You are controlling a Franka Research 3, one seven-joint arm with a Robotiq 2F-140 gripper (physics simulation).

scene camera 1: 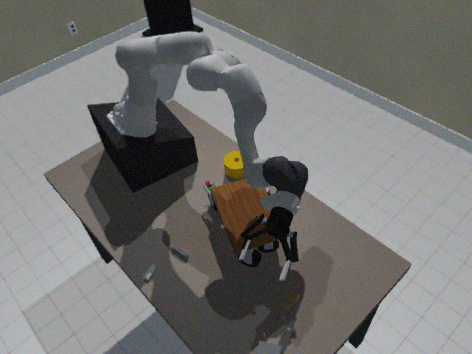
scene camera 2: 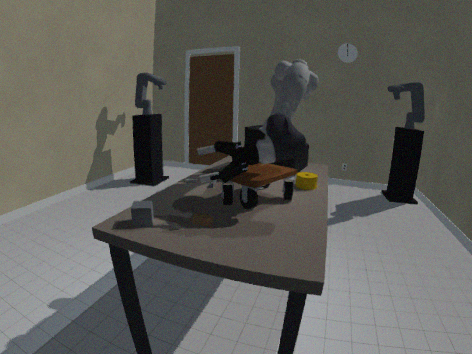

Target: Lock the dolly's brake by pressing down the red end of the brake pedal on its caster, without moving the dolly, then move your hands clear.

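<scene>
The dolly (scene camera 1: 237, 202) (scene camera 2: 265, 173) has a brown wooden deck and stands on casters on the table. In scene camera 1, the brake pedal's red end (scene camera 1: 208, 183) shows beside a green part (scene camera 1: 212, 188), at the caster by the deck's upper-left corner. Whether the pedal is up or down is too small to tell. The pedal does not show in scene camera 2. My gripper (scene camera 1: 264, 261) (scene camera 2: 201, 164) is open and empty, with its fingers wide apart. It is at the opposite end of the dolly from the pedal, with its fingertips out past the deck edge.
A yellow cylinder (scene camera 1: 233, 166) (scene camera 2: 306, 181) stands beside the dolly near the pedal's end. Small grey pieces (scene camera 1: 179, 253) (scene camera 1: 149, 272) lie left of the dolly. An orange flat piece (scene camera 1: 290, 300) (scene camera 2: 203, 220) and a grey block (scene camera 1: 269, 348) (scene camera 2: 142, 214) are near the table's end.
</scene>
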